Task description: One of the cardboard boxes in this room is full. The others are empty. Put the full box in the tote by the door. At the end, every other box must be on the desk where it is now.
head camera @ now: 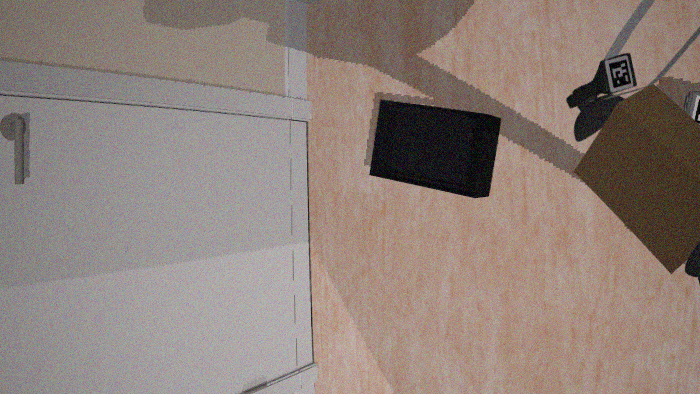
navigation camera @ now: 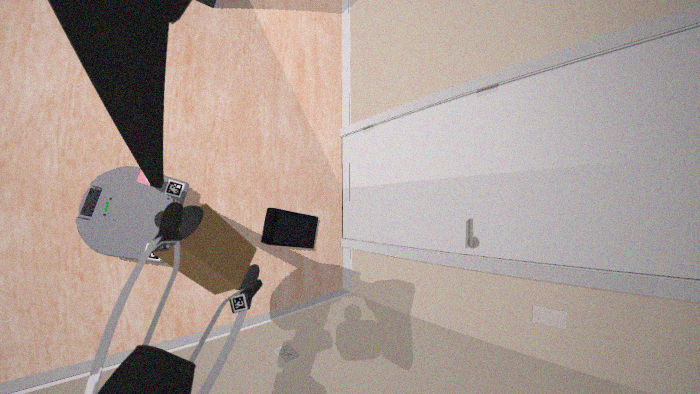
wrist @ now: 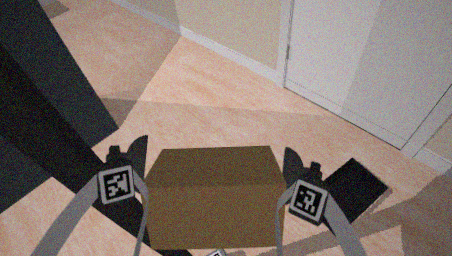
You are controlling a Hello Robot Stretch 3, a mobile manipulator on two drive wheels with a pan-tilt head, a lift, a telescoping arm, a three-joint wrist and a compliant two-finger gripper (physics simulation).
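Places are measured from the robot's base along level axes (x right, y ahead, z up), in centimetres.
Pixels of known places: gripper, between the fingertips: [head camera: 640, 201] [navigation camera: 224, 239].
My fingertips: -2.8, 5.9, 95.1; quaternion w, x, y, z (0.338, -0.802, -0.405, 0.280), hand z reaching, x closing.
Observation:
Ahead of a thing's pixels: the offset from my fingertips to its top centre, as dx, dy, dz.
A closed brown cardboard box @(+1.8, -1.1, +2.6) [head camera: 645, 175] [navigation camera: 215, 250] [wrist: 215, 220] is held between the two fingertips of my gripper [head camera: 642, 192] [navigation camera: 220, 247] [wrist: 214, 159], one on each side. The box is above the floor and roughly level in the wrist view. The black tote @(-6.5, +57.0, -85.1) [head camera: 482, 160] [navigation camera: 290, 228] [wrist: 356, 187] stands on the floor near the door [head camera: 150, 200] [navigation camera: 500, 190] [wrist: 365, 60]. In the navigation view it is to the right of the box, apart from it. The box's contents are hidden. The desk and other boxes cannot be made out.
My grey round base [navigation camera: 120, 215] is behind the held box in the navigation view. My black mast [navigation camera: 120, 75] rises from it. A wall with a white baseboard [navigation camera: 190, 342] runs along the gripper side. A large dark panel [wrist: 65, 60] is at the left in the wrist view.

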